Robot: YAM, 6 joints.
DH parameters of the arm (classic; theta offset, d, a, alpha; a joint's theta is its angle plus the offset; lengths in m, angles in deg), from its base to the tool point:
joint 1: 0 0.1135 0.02 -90
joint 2: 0 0 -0.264 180
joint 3: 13.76 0 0.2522 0
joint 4: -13.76 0 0.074 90
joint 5: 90 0 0 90
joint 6: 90 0.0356 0 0
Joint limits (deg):
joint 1: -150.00..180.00
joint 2: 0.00..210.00
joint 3: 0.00..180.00
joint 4: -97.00..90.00
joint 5: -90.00..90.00
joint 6: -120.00..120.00
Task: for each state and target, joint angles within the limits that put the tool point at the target. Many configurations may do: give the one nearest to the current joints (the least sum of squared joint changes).
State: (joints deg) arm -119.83 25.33 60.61 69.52 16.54 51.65
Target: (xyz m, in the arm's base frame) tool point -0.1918 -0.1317 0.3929
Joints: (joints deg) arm -142.62 62.67 43.41 59.17 19.34 51.65
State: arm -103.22 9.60 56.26 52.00 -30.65 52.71
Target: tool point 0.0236 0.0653 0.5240
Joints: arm -96.74 23.26 62.10 50.24 -26.31 52.71
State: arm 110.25 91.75 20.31 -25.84 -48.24 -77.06
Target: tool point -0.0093 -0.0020 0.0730
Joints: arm 109.09 97.75 3.11 -56.02 -15.38 -77.06
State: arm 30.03 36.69 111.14 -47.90 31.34 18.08
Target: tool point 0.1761 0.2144 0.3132
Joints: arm 53.89 79.36 72.54 -51.64 26.51 18.08
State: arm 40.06 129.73 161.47 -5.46 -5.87 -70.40
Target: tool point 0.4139 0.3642 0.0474
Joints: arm 40.95 154.26 120.25 -24.65 -6.19 -70.40
